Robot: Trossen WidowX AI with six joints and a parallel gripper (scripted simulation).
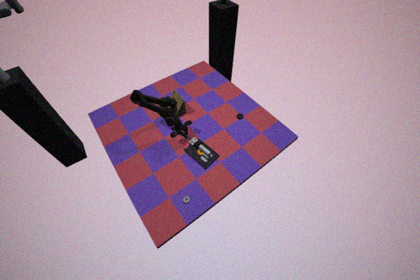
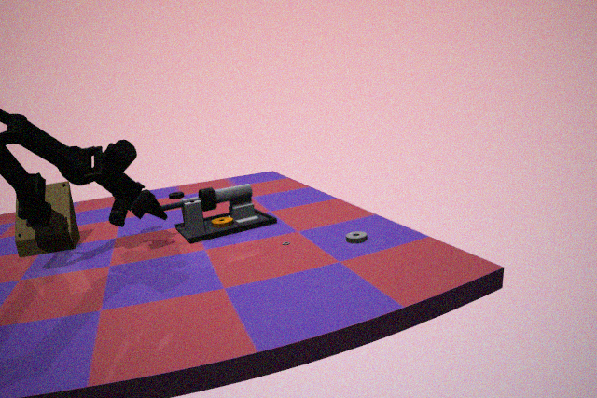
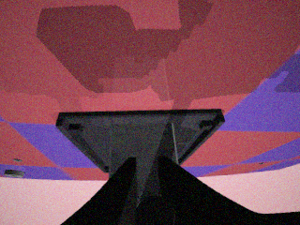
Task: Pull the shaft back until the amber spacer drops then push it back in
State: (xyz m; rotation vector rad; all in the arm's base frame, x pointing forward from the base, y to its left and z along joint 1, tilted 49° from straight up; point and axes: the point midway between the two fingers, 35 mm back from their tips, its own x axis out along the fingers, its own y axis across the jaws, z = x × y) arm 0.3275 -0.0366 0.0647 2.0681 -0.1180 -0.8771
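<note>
Right now the thin dark shaft is 5 cm ahead of my gripper tip, 3 cm above it and 1 cm to the left of it. The rest, counted from my gripper tip: grey ring (39 cm ahead, 24 cm to the right, 5 cm below); then amber spacer (14 cm ahead, 4 cm below, 3 cm to the left).
</note>
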